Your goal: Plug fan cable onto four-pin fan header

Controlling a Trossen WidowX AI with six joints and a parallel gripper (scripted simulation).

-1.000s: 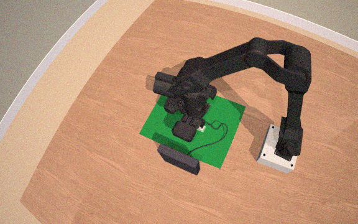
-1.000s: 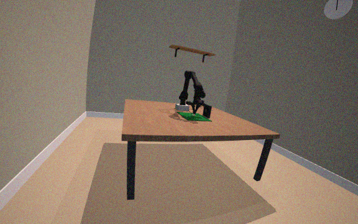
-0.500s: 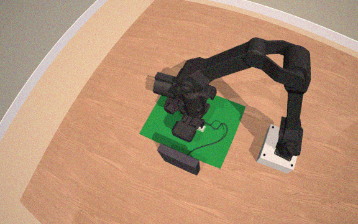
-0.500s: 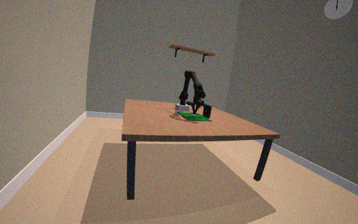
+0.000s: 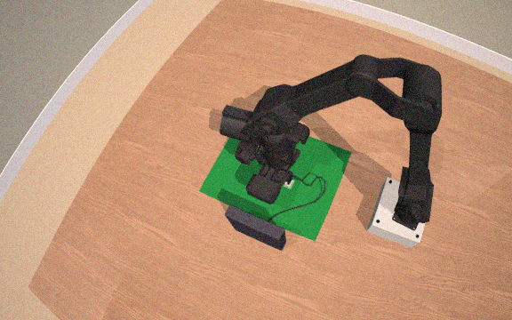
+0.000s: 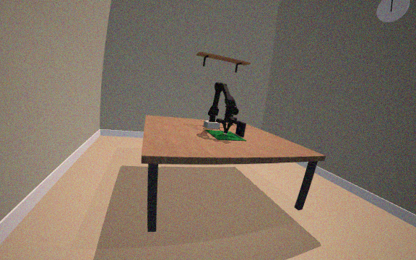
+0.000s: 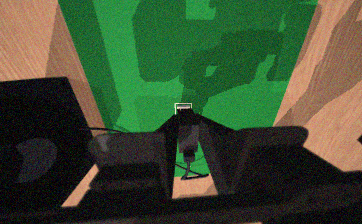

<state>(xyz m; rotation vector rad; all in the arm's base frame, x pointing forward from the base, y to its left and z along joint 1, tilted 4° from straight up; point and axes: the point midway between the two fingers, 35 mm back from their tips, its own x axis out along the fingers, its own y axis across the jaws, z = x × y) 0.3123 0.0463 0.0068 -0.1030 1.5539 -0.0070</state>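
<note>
The white four-pin header lies 30 mm below my gripper tip and 10 mm behind it. Also, from my gripper tip: green board: 40 mm below, 20 mm ahead, 10 mm to the right; then fan: 130 mm to the left, 30 mm behind, 30 mm above; then black plug: 10 mm behind, 10 mm above.
</note>
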